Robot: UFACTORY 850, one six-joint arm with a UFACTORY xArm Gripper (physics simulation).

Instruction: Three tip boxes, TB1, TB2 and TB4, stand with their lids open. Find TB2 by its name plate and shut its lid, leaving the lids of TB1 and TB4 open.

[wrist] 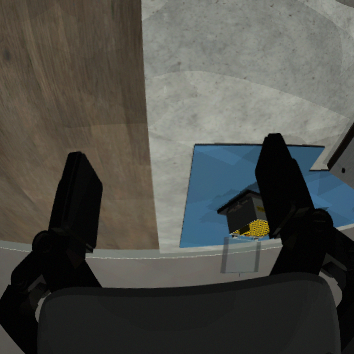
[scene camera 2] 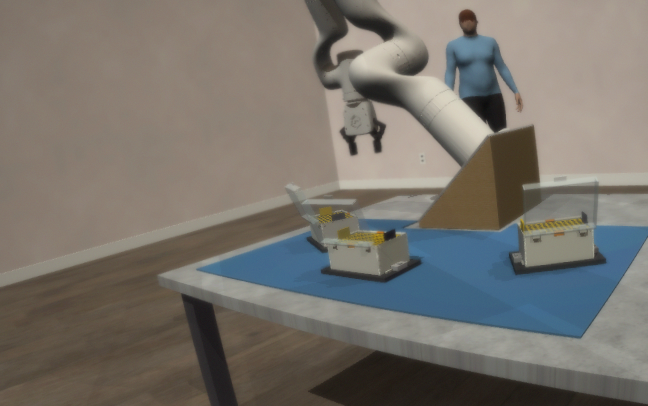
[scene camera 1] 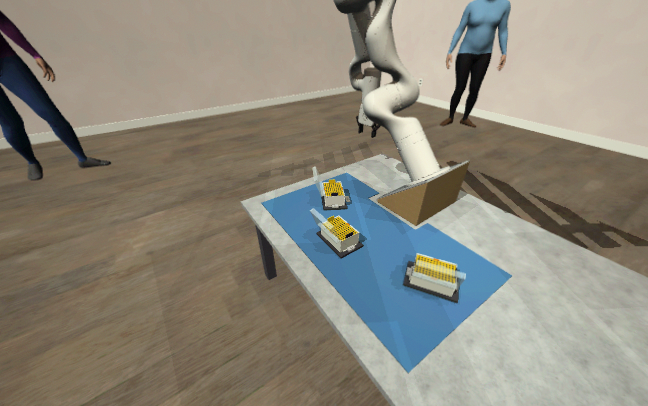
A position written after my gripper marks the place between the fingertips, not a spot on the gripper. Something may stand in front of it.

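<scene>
My gripper (scene camera 2: 366, 154) is visible; the wrist view also shows the gripper (wrist: 175, 159). Also present: a tip box (scene camera 2: 381, 263), a tip box (scene camera 2: 576, 249) and a tip box (wrist: 247, 207).
</scene>
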